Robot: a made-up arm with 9 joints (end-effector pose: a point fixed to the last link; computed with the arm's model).
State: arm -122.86 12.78 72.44 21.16 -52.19 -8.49 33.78 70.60 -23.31
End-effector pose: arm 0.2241 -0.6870 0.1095 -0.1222 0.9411 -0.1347 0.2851
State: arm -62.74 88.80 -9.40 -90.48 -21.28 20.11 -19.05 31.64 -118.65
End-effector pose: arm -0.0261 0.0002 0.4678 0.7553 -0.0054 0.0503 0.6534
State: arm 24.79 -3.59 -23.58 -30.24 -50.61 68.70 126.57 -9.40 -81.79
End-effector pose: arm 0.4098 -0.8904 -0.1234 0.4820 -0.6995 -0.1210 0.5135
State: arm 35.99 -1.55 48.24 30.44 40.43 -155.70 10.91 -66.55 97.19
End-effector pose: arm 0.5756 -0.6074 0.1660 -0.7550 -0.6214 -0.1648 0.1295
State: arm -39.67 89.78 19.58 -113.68 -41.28 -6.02 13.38 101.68 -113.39
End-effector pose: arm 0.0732 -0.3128 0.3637 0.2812 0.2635 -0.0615 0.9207
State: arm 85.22 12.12 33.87 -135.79 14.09 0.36 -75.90 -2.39 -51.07
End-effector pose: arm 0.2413 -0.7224 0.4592 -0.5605 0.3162 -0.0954 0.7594
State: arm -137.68 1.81 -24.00 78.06 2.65 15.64 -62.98 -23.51 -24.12
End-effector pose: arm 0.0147 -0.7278 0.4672 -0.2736 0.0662 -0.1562 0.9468
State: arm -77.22 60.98 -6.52 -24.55 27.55 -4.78 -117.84 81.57 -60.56
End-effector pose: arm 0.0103 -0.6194 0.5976 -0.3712 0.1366 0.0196 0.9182
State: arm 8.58 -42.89 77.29 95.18 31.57 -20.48 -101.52 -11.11 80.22
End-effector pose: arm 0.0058 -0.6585 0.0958 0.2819 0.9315 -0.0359 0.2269
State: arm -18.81 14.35 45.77 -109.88 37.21 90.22 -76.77 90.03 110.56
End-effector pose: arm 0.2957 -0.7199 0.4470 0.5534 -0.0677 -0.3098 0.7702
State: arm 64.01 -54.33 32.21 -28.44 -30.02 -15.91 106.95 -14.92 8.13
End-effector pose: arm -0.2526 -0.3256 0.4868 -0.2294 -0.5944 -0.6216 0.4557
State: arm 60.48 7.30 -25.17 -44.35 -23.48 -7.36 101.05 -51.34 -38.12
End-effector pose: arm -0.1565 -0.9292 0.3412 0.2780 -0.4212 -0.1323 0.8531
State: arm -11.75 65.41 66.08 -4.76 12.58 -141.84 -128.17 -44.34 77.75
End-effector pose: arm 0.3565 -0.3157 0.4761 -0.6306 -0.1047 0.6643 0.3874
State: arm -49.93 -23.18 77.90 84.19 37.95 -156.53 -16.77 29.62 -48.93
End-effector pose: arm 0.4367 -0.7531 0.4750 0.1386 0.5095 -0.0946 0.8440
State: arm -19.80 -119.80 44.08 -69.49 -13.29 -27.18 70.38 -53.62 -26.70
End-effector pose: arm 0.3540 -0.1955 0.2485 -0.3763 -0.1228 0.9167 0.0541
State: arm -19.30 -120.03 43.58 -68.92 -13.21 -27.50 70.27 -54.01 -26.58
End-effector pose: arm 0.3467 -0.1982 0.2468 -0.3778 -0.1275 0.9153 0.0560
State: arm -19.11 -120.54 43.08 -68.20 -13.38 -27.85 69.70 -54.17 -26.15
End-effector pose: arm 0.3364 -0.2034 0.2452 -0.3848 -0.1352 0.9112 0.0578
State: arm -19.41 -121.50 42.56 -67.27 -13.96 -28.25 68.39 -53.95 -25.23
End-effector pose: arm 0.3218 -0.2124 0.2429 -0.4004 -0.1477 0.9024 0.0595
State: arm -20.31 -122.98 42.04 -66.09 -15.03 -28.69 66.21 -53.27 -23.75
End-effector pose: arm 0.3027 -0.2256 0.2379 -0.4261 -0.1655 0.8873 0.0612
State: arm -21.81 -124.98 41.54 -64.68 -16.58 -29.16 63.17 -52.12 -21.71
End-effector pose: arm 0.2807 -0.2424 0.2275 -0.4612 -0.1881 0.8648 0.0636
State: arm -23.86 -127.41 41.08 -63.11 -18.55 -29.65 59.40 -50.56 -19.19
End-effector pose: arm 0.2592 -0.2610 0.2092 -0.5034 -0.2140 0.8344 0.0675
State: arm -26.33 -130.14 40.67 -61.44 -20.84 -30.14 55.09 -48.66 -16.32
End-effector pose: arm 0.2419 -0.2786 0.1820 -0.5498 -0.2414 0.7962 0.0737
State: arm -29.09 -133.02 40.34 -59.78 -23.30 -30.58 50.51 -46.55 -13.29
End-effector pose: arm 0.2325 -0.2922 0.1476 -0.5963 -0.2686 0.7519 0.0829
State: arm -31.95 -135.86 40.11 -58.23 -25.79 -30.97 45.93 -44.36 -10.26
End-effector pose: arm 0.2329 -0.3001 0.1099 -0.6391 -0.2940 0.7043 0.0952
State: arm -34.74 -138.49 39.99 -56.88 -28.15 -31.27 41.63 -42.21 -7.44
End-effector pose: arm 0.2423 -0.3016 0.0742 -0.6756 -0.3161 0.6570 0.1095
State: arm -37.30 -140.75 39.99 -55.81 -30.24 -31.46 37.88 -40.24 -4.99
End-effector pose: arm 0.2578 -0.2982 0.0446 -0.7041 -0.3341 0.6142 0.1243
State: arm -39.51 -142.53 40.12 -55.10 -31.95 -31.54 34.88 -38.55 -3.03
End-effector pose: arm 0.2755 -0.2922 0.0239 -0.7246 -0.3471 0.5793 0.1376
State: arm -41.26 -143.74 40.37 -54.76 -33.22 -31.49 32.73 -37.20 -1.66
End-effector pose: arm 0.2914 -0.2859 0.0121 -0.7382 -0.3546 0.5545 0.1477
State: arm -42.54 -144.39 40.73 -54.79 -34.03 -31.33 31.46 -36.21 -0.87
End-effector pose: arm 0.3037 -0.2810 0.0084 -0.7463 -0.3567 0.5405 0.1537
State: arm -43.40 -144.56 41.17 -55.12 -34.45 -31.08 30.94 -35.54 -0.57
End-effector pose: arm 0.3118 -0.2780 0.0107 -0.7503 -0.3542 0.5360 0.1557
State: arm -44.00 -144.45 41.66 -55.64 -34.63 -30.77 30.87 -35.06 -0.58
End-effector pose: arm 0.3171 -0.2762 0.0165 -0.7521 -0.3488 0.5372 0.1550
